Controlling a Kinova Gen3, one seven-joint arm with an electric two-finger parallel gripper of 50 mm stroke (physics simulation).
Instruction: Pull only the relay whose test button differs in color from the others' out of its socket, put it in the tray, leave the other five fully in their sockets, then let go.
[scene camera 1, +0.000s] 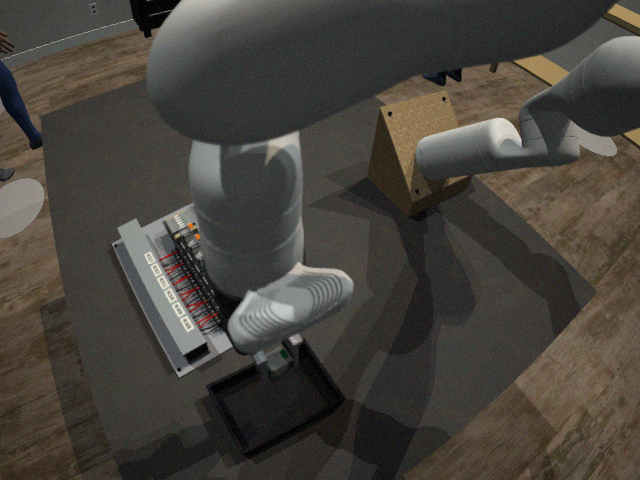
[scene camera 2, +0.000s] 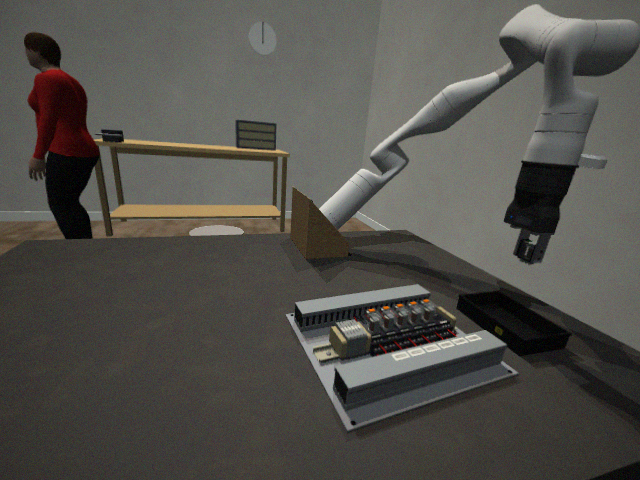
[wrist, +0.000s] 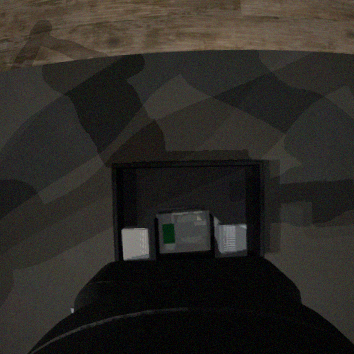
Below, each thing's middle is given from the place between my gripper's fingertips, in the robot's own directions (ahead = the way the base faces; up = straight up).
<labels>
The panel plate (scene camera 2: 386, 408) lies 28 cm to the right of my hand, 15 cm below it and 3 cm ahead of it.
</labels>
